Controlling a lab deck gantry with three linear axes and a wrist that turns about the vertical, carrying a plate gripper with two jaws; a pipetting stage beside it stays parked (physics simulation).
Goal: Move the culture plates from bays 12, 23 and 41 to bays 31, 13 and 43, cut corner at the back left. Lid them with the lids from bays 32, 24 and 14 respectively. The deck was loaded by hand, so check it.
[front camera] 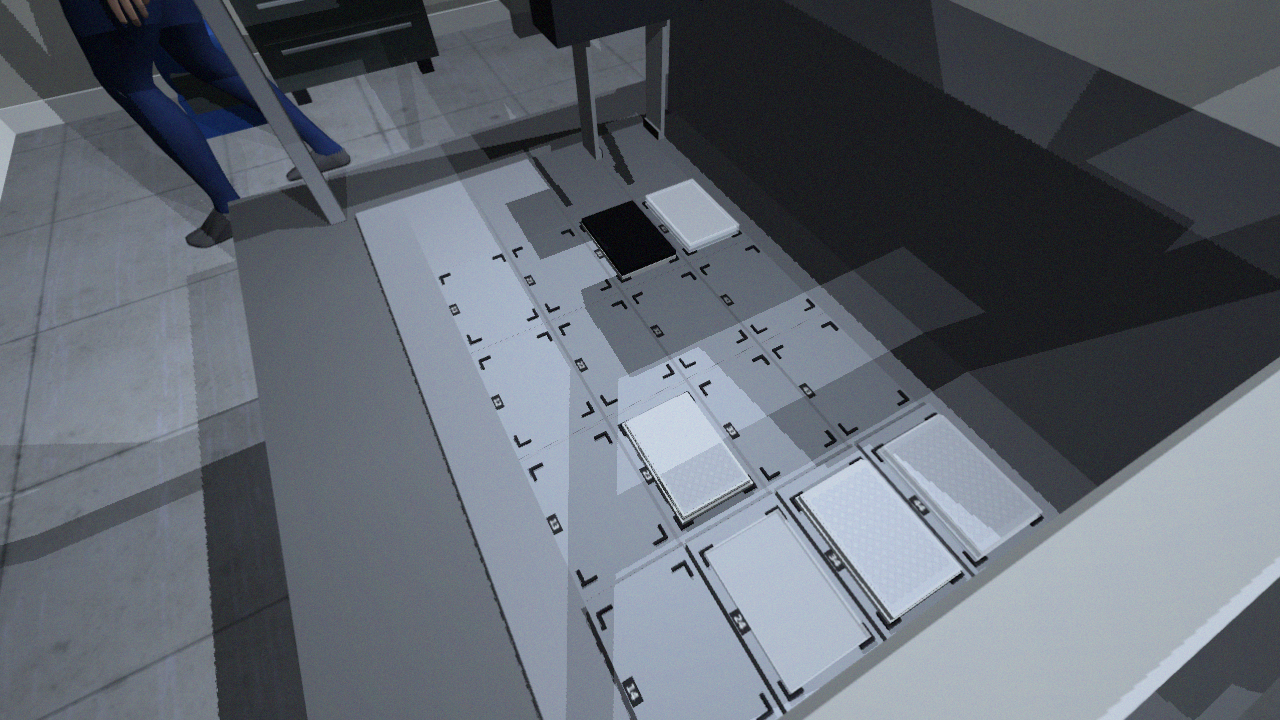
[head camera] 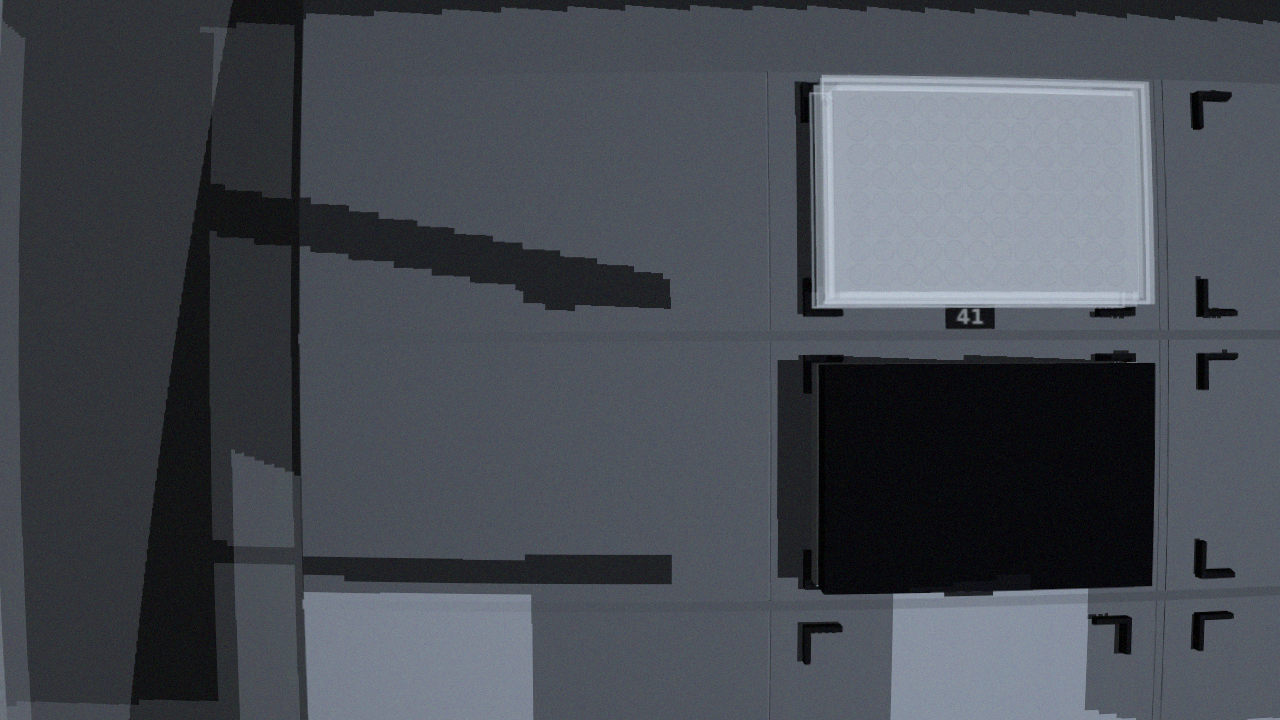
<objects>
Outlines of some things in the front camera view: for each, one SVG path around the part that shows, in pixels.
The gripper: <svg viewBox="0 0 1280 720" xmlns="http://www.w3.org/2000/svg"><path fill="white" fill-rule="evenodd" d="M529 0L533 25L557 49L572 45L583 146L595 160L602 159L603 152L598 142L590 40L646 26L646 118L643 118L643 126L657 140L663 139L667 20L702 11L703 0Z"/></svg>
A black lid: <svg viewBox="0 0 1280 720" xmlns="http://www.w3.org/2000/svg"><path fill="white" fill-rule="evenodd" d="M633 200L582 218L583 225L622 276L676 255L675 248Z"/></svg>
</objects>
